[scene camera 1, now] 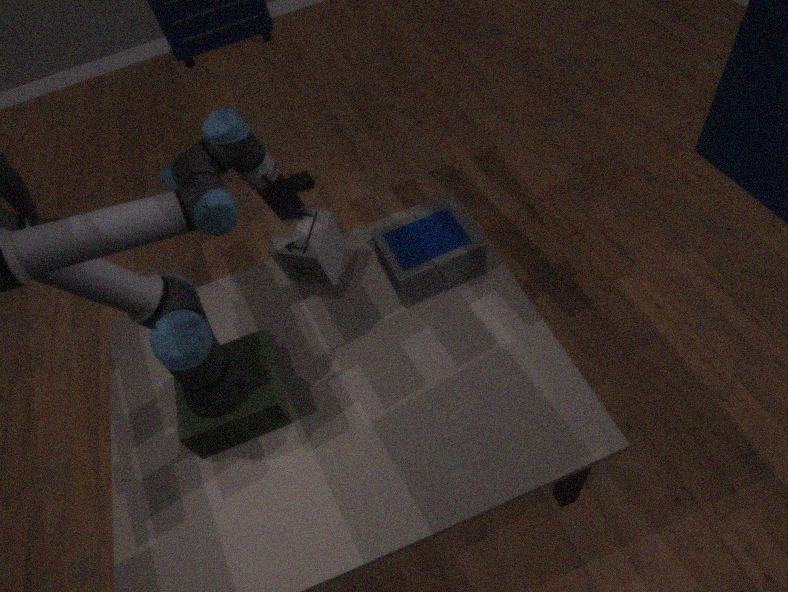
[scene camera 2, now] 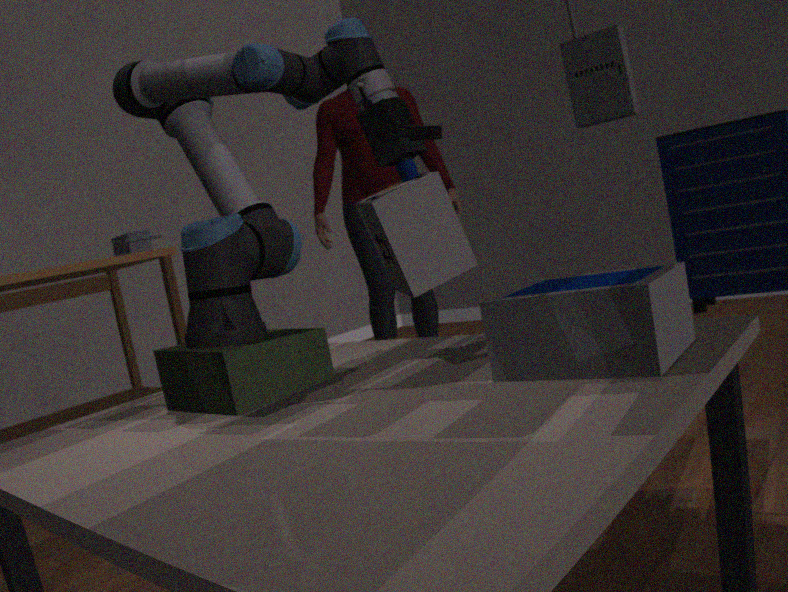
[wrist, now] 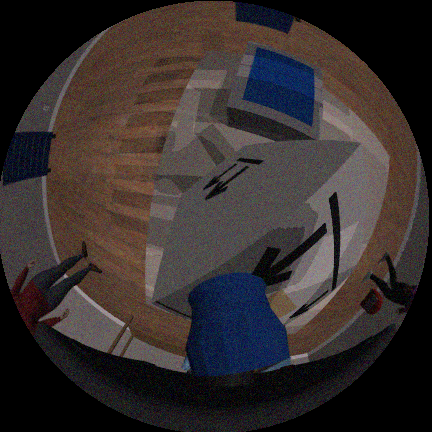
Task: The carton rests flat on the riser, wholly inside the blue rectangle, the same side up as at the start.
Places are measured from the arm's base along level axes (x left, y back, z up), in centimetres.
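Pixels of known places: hand at its tool point: [scene camera 1: 295, 214] [wrist: 228, 273]; arm's base at its link origin: [scene camera 1: 219, 389] [scene camera 2: 226, 341].
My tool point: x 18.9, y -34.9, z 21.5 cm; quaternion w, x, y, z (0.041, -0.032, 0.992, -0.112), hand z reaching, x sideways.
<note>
For each thing: its top centre in the pictures, then the offset to it from my tool point. Level surfaces: height alone.
- pale grey carton at its top centre: [wrist: 293, 309] [scene camera 2: 403, 174] [scene camera 1: 296, 217] dy +0.3, dx -3.0, dz +1.7 cm
- grey box-shaped riser at its top centre: [scene camera 2: 584, 281] [wrist: 284, 78] [scene camera 1: 426, 238] dy -29.3, dx -7.9, dz -20.3 cm
- blue rectangle at its top centre: [scene camera 2: 584, 281] [wrist: 284, 78] [scene camera 1: 426, 238] dy -29.3, dx -7.9, dz -20.3 cm
- pale table at its surface level: dz -32.3 cm
The pale grey carton [scene camera 1: 329, 245] [scene camera 2: 424, 232] [wrist: 225, 200] hangs tilted from my blue suction cup [scene camera 2: 408, 169] [wrist: 230, 300], clear above the table. Black arrow marks show on two of its faces in the wrist view. The cup is on at the carton's upper end, so my gripper is shut on the carton. The grey box-shaped riser [scene camera 1: 440, 278] [scene camera 2: 573, 337] [wrist: 270, 125] stands on the table to the right of the carton in both scene views. The blue rectangle [scene camera 1: 425, 238] [scene camera 2: 589, 280] [wrist: 281, 85] covers most of the riser's top. The carton is beside the riser, not over it.
The pale table [scene camera 1: 484, 407] [scene camera 2: 318, 503] carries the green base block [scene camera 1: 242, 420] [scene camera 2: 280, 372] under the arm. A person in a red top [scene camera 2: 343, 140] [wrist: 30, 305] stands behind the carton in scene camera 2. Blue cabinets [scene camera 1: 213, 25] [scene camera 2: 732, 203] stand farther off.
</note>
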